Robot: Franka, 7 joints.
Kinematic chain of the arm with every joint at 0, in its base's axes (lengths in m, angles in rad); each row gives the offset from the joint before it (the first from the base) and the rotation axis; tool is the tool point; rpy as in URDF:
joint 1: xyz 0 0 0.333 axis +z
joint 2: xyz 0 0 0 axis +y
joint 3: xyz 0 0 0.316 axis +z
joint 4: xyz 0.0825 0 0 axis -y
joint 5: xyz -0.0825 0 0.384 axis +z
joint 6: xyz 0 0 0 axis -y
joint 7: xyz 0.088 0 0 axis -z
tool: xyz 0 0 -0.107 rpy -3.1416 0 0
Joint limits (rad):
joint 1: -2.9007..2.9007
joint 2: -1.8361..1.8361
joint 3: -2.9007..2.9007
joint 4: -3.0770..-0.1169
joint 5: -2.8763..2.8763
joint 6: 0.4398..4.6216
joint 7: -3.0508..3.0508
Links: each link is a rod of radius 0.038 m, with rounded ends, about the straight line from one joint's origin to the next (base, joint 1, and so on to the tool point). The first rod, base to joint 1, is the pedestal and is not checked.
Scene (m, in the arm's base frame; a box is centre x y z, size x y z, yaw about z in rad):
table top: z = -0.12
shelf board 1: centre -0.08 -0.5 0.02 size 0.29 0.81 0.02 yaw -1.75
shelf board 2: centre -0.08 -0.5 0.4 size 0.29 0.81 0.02 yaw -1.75
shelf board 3: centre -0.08 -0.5 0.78 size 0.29 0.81 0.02 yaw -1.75
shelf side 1: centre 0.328 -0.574 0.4 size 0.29 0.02 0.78 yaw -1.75
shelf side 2: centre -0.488 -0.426 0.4 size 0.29 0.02 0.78 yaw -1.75
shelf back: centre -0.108 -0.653 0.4 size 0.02 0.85 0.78 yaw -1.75
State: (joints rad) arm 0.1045 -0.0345 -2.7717 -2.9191 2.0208 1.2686 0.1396
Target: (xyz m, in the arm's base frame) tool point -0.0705 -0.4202 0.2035
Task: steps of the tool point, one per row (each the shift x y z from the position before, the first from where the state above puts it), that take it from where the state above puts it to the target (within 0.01 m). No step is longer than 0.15 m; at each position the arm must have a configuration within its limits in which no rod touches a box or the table.
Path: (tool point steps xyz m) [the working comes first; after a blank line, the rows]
Joints at the target: 0.5066 -0.4264 -2.5279 -2.6183 2.0970 1.4293 0.1396
Straight joint move there: clear.

1: 0.0566 -0.0940 -0.0236
2: 0.0963 -0.0804 -0.0184

